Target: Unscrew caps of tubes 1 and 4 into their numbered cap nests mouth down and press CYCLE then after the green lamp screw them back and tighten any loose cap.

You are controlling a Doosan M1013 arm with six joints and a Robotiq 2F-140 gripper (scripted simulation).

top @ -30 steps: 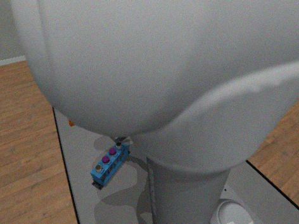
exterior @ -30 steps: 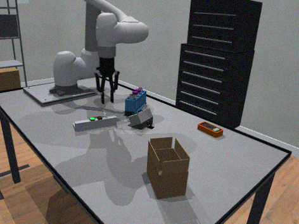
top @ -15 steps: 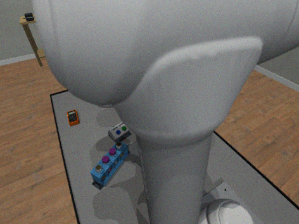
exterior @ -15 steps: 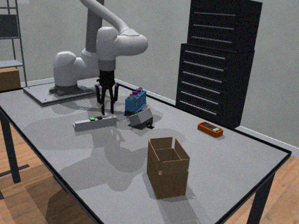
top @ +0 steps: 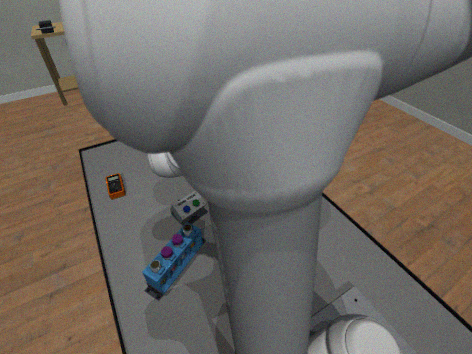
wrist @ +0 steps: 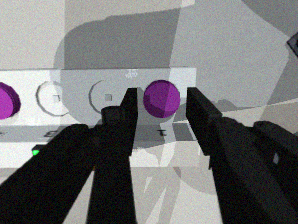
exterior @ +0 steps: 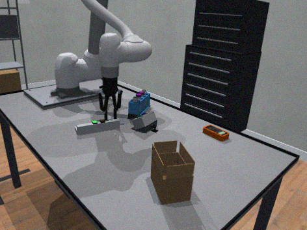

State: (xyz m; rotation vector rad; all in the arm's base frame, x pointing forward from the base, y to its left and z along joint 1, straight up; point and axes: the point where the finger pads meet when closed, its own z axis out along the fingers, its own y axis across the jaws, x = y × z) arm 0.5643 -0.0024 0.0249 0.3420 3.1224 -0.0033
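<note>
Right now my hand is 4 cm above the purple cap. From my hand the other things lie so: grey key housing 13 cm to the left, 12 cm ahead; then green ready key 11 cm ahead, 10 cm to the left, 1 cm above; then blue cycle key 15 cm to the left, 10 cm ahead, 1 cm above.
</note>
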